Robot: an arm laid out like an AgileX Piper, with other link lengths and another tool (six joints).
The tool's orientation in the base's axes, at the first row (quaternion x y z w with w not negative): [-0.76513, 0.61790, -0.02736, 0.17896]
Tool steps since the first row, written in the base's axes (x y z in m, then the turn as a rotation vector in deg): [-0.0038, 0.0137, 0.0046, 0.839, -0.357, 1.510]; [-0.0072, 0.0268, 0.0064, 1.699, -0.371, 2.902]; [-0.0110, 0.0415, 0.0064, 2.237, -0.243, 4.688]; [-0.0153, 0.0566, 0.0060, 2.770, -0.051, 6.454]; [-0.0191, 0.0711, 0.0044, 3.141, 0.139, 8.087]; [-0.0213, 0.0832, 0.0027, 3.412, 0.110, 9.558]
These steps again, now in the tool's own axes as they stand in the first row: [-0.0148, -0.0002, -0.0020, 0.267, -1.188, -1.276]; [-0.0284, 0.0001, -0.0014, 0.233, -2.419, -2.354]; [-0.0434, 0.0012, 0.0011, -0.083, -3.494, -3.851]; [-0.0587, 0.0027, 0.0040, -0.458, -4.569, -5.315]; [-0.0732, 0.0043, 0.0079, -0.845, -5.451, -6.697]; [-0.0850, 0.0048, 0.0118, -1.017, -6.152, -8.008]
